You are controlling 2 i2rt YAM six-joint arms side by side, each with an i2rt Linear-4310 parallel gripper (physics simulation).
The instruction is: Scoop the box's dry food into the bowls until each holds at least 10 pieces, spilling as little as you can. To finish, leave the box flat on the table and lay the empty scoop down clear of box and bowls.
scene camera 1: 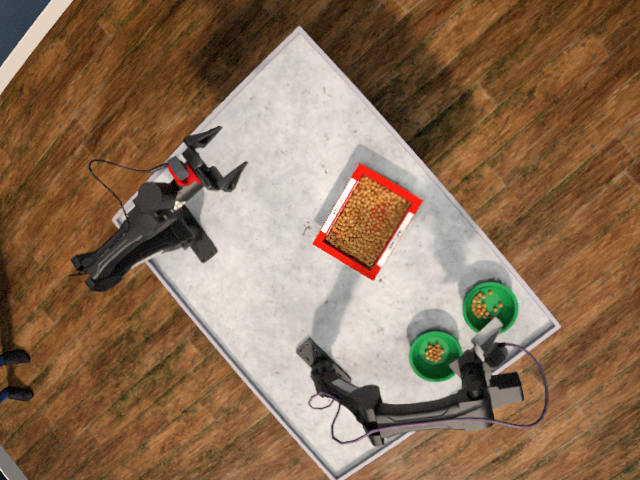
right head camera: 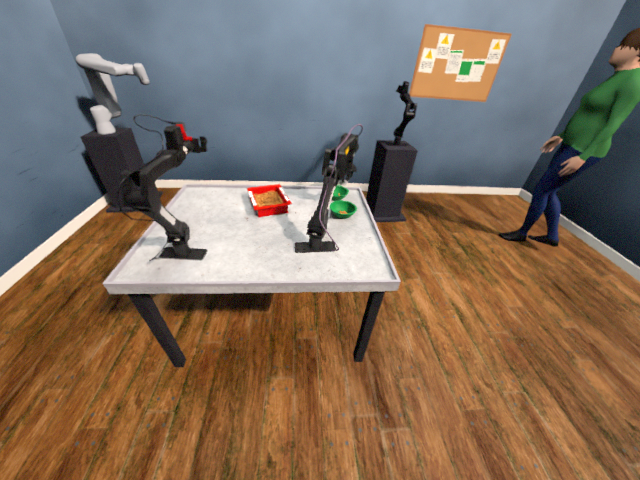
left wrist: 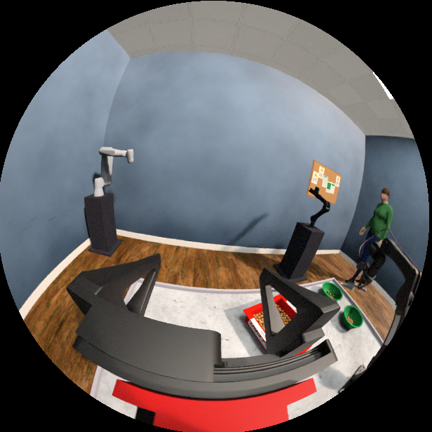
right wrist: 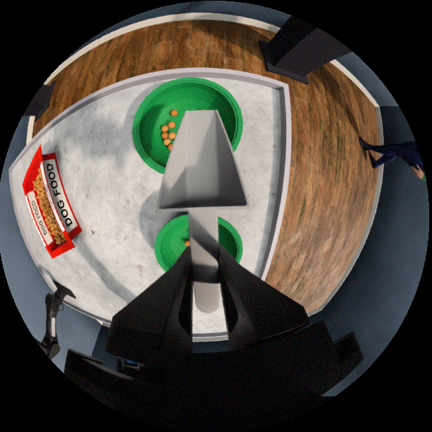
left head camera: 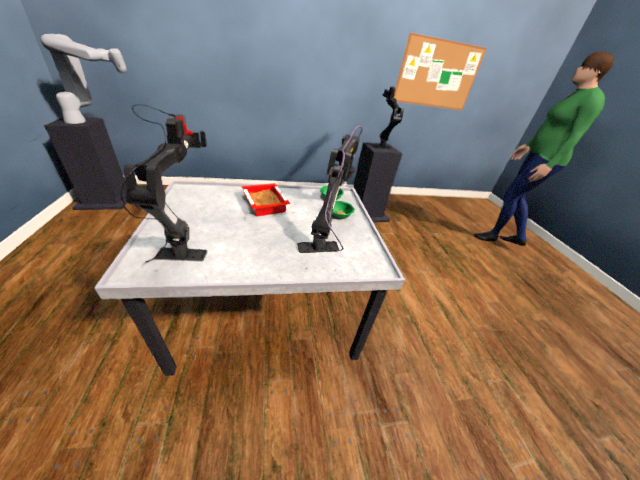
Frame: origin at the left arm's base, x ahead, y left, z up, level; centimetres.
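Seen in the pictures: left gripper, fingertip midpoint: (scene camera 1: pixel 234 143) (right head camera: pixel 196 139) (left head camera: pixel 194 133); right gripper, fingertip midpoint: (scene camera 1: pixel 469 355) (right head camera: pixel 344 182) (left head camera: pixel 342 183); left arm's base, origin of the base link: (scene camera 1: pixel 194 233) (right head camera: pixel 184 254) (left head camera: pixel 182 255); right arm's base, origin of the base link: (scene camera 1: pixel 324 365) (right head camera: pixel 315 247) (left head camera: pixel 318 247).
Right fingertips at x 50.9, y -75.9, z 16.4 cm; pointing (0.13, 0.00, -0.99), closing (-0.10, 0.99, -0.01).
Observation:
Offsets run from my right fingertips to a thing's top centre. Level surfaces: height alone.
My right gripper (right wrist: pixel 204 250) is shut on the handle of the grey scoop (right wrist: pixel 200 165) (scene camera 1: pixel 487 333). No food shows in the scoop, which is above the rear green bowl {dx +12.0, dy +3.3, dz -11.1 cm} (scene camera 1: pixel 506 297) (right wrist: pixel 150 120) (left wrist: pixel 331 291). Several brown pieces {dx +10.0, dy +4.7, dz -14.8 cm} (scene camera 1: pixel 479 305) lie in that bowl. The nearer green bowl {dx -9.2, dy +0.1, dz -11.1 cm} (scene camera 1: pixel 435 373) (right wrist: pixel 171 250) (left wrist: pixel 352 320) holds a cluster of pieces {dx -9.2, dy +0.1, dz -14.8 cm} (scene camera 1: pixel 434 352). The scoop and gripper hide parts of both bowls in the right wrist view. The red dog food box {dx -2.1, dy +45.0, dz -10.0 cm} (scene camera 1: pixel 345 256) (left head camera: pixel 269 209) (right head camera: pixel 272 210) stands flat, full of food. My left gripper (scene camera 1: pixel 233 146) (left wrist: pixel 211 268) is open and empty, raised left of the box.
The white table {dz -16.4 cm} (scene camera 1: pixel 279 129) (left head camera: pixel 232 268) has a raised rim; both bowls stand near its right end. A purple cable (scene camera 1: pixel 542 382) loops from my right arm. Behind the table are two dark pedestals (left head camera: pixel 85 160) (left head camera: pixel 377 180) bearing other arms. A person (left head camera: pixel 573 118) stands at the right.

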